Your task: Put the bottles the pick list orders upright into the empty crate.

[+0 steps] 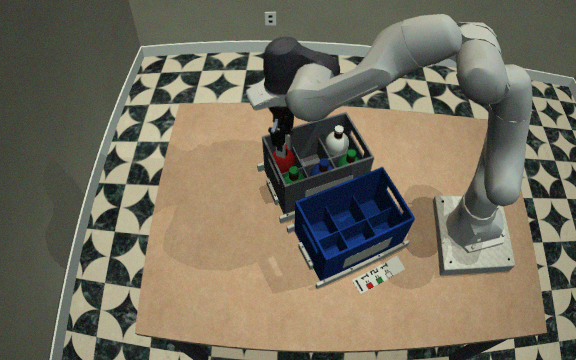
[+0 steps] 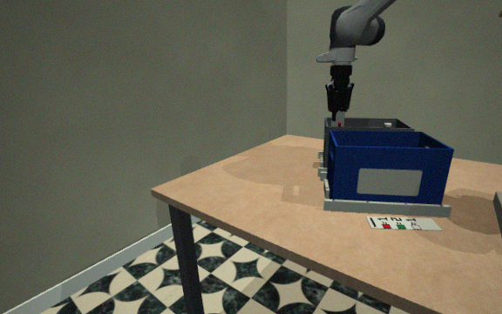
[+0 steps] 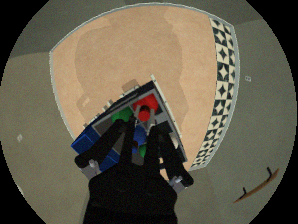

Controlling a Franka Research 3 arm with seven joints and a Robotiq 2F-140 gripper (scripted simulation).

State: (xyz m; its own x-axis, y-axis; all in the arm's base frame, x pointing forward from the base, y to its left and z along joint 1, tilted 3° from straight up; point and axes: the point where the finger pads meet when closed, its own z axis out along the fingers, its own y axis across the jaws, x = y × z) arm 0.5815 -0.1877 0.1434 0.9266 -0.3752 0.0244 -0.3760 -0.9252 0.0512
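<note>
Now: the red bottle 8 cm below my hand. The rest, counted from my hand: white bottle: 16 cm behind, 8 cm below, 7 cm to the right; then grey crate: 10 cm behind, 9 cm below; then blue bottle: 12 cm behind, 8 cm below, 5 cm to the left.
</note>
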